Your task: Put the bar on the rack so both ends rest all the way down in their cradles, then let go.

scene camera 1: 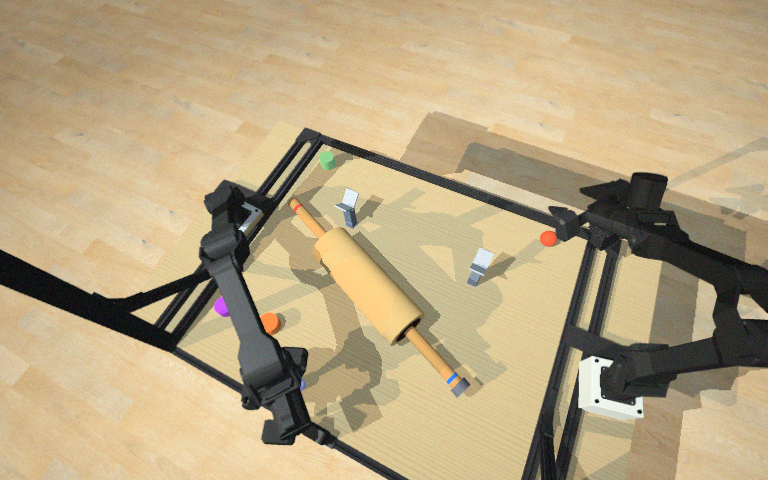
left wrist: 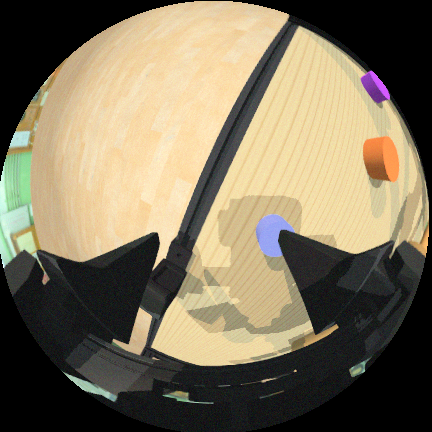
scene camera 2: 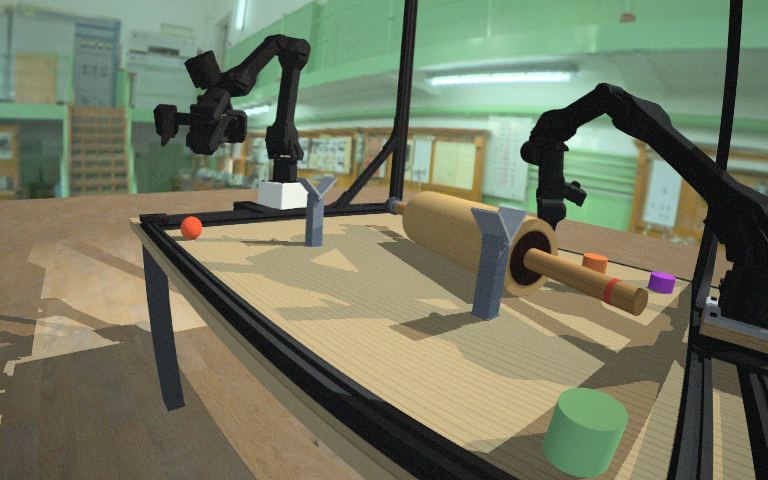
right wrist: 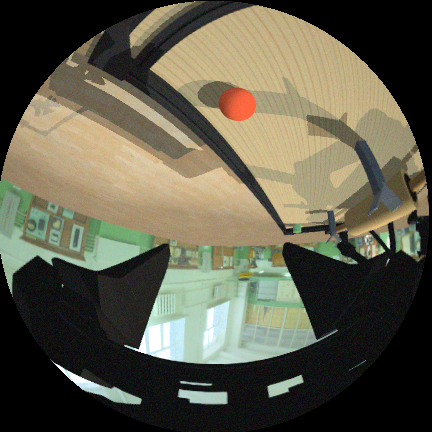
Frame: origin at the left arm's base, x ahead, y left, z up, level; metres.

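Where they show: left gripper, fingertip midpoint: (left wrist: 219, 237); right gripper, fingertip midpoint: (scene camera 1: 564, 199) (scene camera 2: 185, 146) (right wrist: 227, 249); left arm's base, origin of the base link: (scene camera 1: 236, 216) (scene camera 2: 748, 317) (right wrist: 342, 231); right arm's base, origin of the base link: (scene camera 1: 617, 385) (scene camera 2: 284, 181).
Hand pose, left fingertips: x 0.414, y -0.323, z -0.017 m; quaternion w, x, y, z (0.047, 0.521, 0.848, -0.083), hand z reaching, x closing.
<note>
Each offset is from my left fingertips to the centre of the thing.
The bar (scene camera 1: 368, 285) (scene camera 2: 447, 226) (right wrist: 360, 220), a thick tan roller with thin handles, lies diagonally on the table, off the rack. One handle has a red band; the other has a blue band and grey end. The rack is two grey Y-topped posts: one cradle @[0.473 m left, 0.133 m back, 0.034 m up] (scene camera 1: 349, 217) (scene camera 2: 489, 271) stands near the red-banded handle, the other cradle @[0.470 m left, 0.239 m ahead, 0.034 m up] (scene camera 1: 478, 268) (scene camera 2: 314, 220) (right wrist: 370, 165) stands apart from the bar. Both are empty. My left gripper (scene camera 1: 291, 396) (left wrist: 219, 237) is open and empty above the table edge, away from the bar. My right gripper (right wrist: 228, 249) is open and empty, high near the far right corner in scene camera 1.
A blue cylinder @[0.041 m left, 0.016 m back, 0.018 m down] (left wrist: 270, 236) is below my left gripper. Orange @[0.124 m left, 0.158 m back, 0.012 m down] (scene camera 1: 271, 323) (left wrist: 381, 159) and purple @[0.106 m left, 0.288 m back, 0.015 m down] (scene camera 1: 222, 306) (left wrist: 375, 87) cylinders stand beside the left arm. A green cylinder @[0.624 m left, 0.310 m back, 0.010 m down] (scene camera 1: 327, 160) (scene camera 2: 586, 433) and a red ball @[0.667 m left, 0.370 m ahead, 0.007 m down] (scene camera 1: 548, 238) (right wrist: 237, 104) lie near corners. A black frame (scene camera 1: 396, 164) edges the table.
</note>
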